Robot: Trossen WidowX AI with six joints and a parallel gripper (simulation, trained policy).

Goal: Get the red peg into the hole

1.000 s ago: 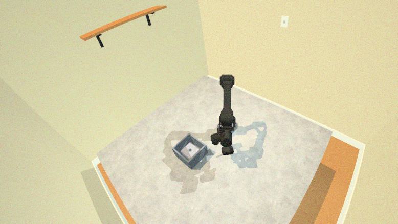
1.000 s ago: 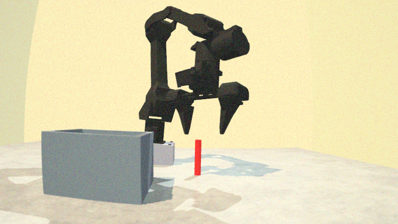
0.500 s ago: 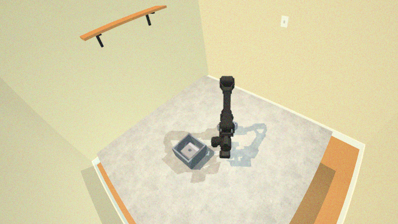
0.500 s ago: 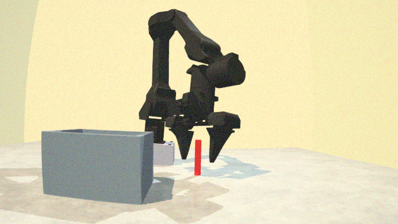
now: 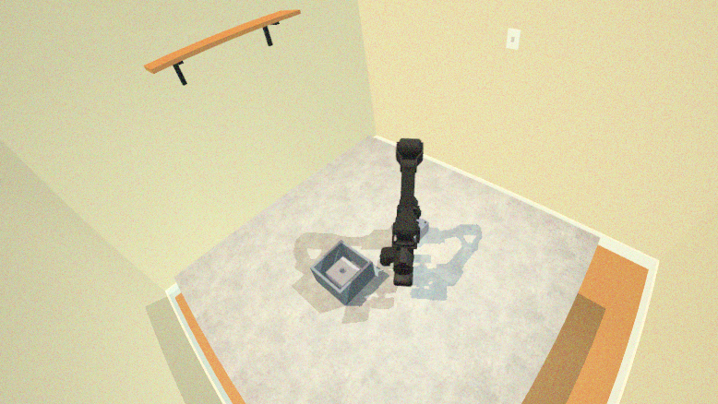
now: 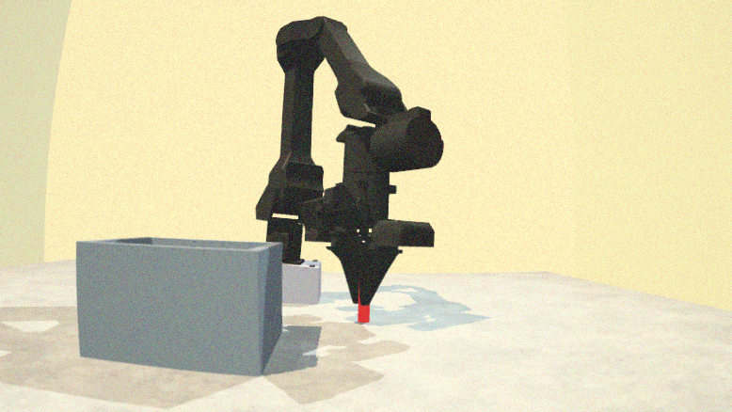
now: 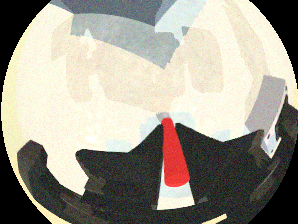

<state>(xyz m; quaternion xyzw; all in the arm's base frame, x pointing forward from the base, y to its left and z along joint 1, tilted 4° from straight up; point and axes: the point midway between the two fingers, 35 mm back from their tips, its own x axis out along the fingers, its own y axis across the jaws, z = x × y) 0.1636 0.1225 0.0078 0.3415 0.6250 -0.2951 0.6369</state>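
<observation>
The red peg is 2 cm above my gripper tip. Also, from my gripper tip: grey box: 15 cm ahead, 16 cm to the right; plate: 15 cm ahead, 16 cm to the right, 2 cm above.
</observation>
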